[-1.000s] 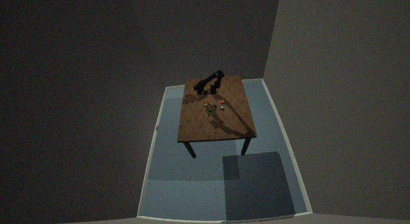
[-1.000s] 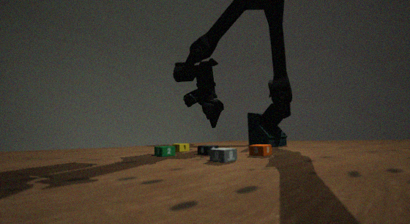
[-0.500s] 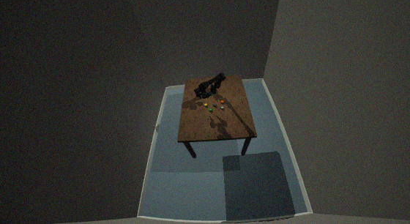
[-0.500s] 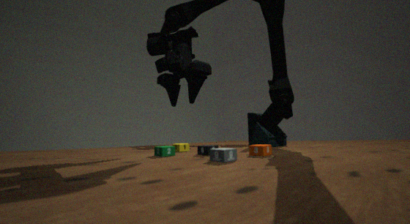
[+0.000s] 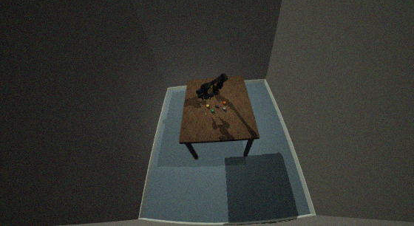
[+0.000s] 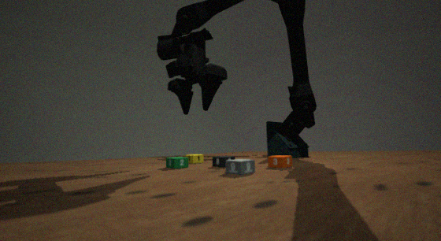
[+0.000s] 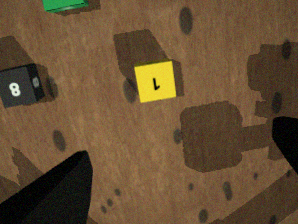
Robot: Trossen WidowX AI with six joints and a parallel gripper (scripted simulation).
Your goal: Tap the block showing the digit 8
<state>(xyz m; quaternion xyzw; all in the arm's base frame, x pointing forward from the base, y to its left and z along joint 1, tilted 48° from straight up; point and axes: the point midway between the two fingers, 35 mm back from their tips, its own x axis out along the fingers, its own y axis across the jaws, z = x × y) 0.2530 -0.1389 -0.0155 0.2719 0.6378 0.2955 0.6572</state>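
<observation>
The grey block lies 60 mm ahead of my gripper tip, 210 mm to the left of it and 120 mm below it.
</observation>
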